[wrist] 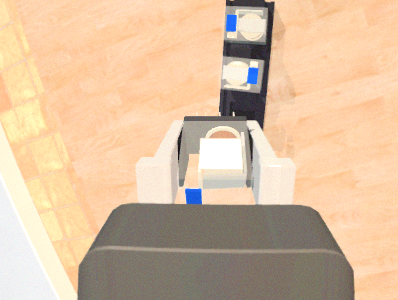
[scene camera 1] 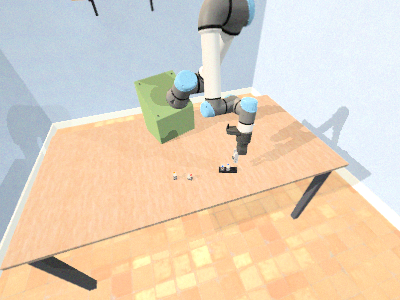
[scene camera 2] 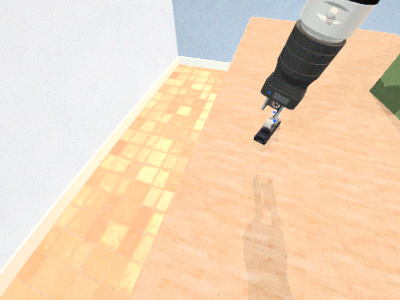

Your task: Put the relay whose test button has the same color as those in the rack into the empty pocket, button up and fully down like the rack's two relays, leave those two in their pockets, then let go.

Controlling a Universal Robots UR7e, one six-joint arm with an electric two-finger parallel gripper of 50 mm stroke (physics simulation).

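Frame: origin at the arm's base, x ahead, y left, z up, level; centimetres.
Seen in the pictures: gripper, fingertip midpoint: (wrist: 214, 140) (scene camera 1: 235, 160) (scene camera 2: 269, 111); arm's base, link origin: (scene camera 1: 177, 98).
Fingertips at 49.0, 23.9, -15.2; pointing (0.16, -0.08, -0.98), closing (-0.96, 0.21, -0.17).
Pixels of each thing's top centre, then the offset from my fingertips to it, as dx, dy, dz.
- clear-cased relay, top centre: (wrist: 202, 177) -0.5, +0.1, +5.5
- black rack, top centre: (wrist: 243, 73) (scene camera 2: 269, 126) (scene camera 1: 227, 168) -1.5, -3.0, -7.2
- rack relay, top centre: (wrist: 244, 23) (scene camera 2: 277, 113) -2.4, -6.1, -4.6
My gripper (scene camera 1: 236, 153) (scene camera 2: 272, 110) (wrist: 214, 140) is shut on a clear-cased relay (scene camera 1: 235, 158) (wrist: 221, 154) with a blue button. The held relay is strongly tilted between the fingers, its button near the palm. It is above and beside the near end of the black rack (scene camera 1: 233, 171) (scene camera 2: 261, 138) (wrist: 246, 50). One rack relay (wrist: 250, 25), at the far end, and another relay (wrist: 239, 74), in the middle, have blue buttons and look upright in their pockets; their exact depth is unclear. The near-end pocket is partly hidden behind the held relay in the wrist view.
Two loose relays stand on the table left of the rack in scene camera 1: one (scene camera 1: 175, 176) with an orange-looking button, one (scene camera 1: 190, 177) with a red one. A green block (scene camera 1: 167, 112) stands at the back. The table's front edge is near the rack.
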